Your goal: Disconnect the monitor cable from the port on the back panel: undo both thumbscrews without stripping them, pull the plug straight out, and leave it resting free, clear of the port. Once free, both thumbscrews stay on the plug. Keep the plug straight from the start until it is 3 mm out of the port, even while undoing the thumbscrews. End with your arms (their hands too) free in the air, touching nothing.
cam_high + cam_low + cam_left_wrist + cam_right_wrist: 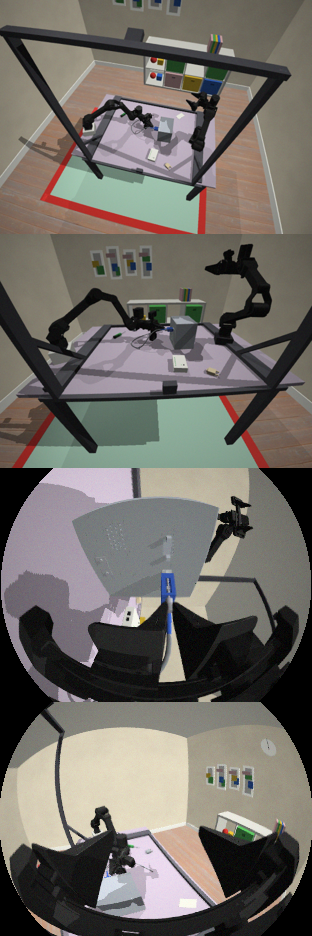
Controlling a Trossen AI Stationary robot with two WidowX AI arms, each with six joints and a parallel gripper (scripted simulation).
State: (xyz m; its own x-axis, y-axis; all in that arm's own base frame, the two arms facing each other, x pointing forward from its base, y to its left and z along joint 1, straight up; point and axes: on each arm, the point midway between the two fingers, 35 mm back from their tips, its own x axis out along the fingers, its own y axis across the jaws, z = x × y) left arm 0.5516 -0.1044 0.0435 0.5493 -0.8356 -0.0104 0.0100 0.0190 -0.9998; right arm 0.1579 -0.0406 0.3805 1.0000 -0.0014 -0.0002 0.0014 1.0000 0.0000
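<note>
My left hand is 40 mm past the blue plug and 50 mm to the left of it. From my left hand the other things lie so: back panel: 10 mm behind, 80 mm to the right, 30 mm below; grey box: 20 mm behind, 140 mm to the right, 30 mm below; white device: 240 mm behind, 50 mm to the right, 100 mm below.
</note>
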